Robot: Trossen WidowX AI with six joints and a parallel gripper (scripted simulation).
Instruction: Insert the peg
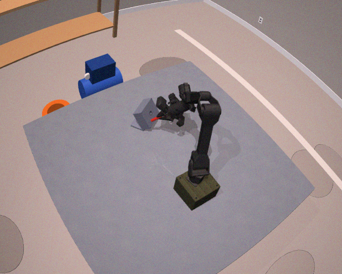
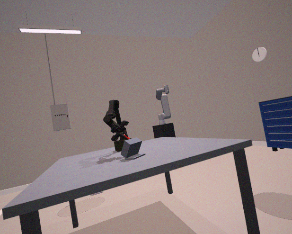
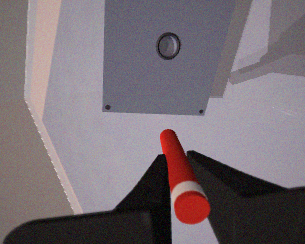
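The grey sloped panel is 10 cm ahead of my gripper tip, 2 cm to the right of it and 7 cm below it. From my gripper tip the other things lie so: peg (1 cm behind, 1 cm to the right, 1 cm above).
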